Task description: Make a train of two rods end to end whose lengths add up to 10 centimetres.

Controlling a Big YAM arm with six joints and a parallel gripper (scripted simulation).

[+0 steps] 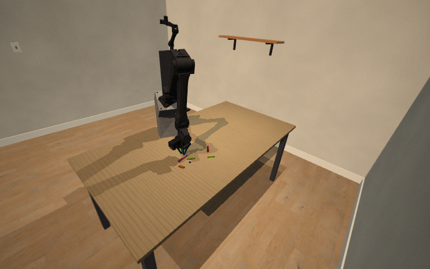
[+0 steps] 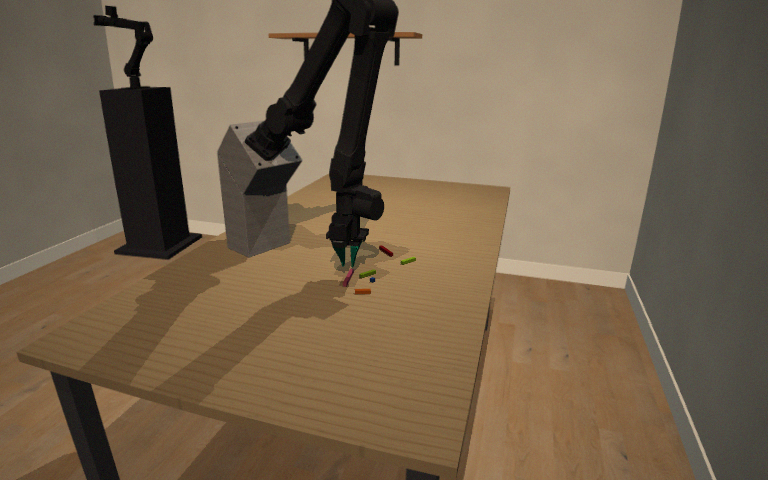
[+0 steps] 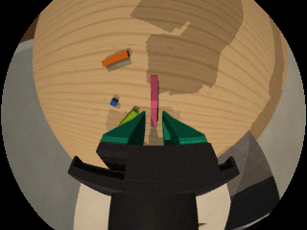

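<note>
Right now my hand is 4 cm above the pink rod. Round my hand: orange rod 7 cm to the right, 6 cm ahead, 4 cm below; then blue rod 7 cm ahead, 4 cm below; then red rod 21 cm to the left, 7 cm ahead, 4 cm below.
</note>
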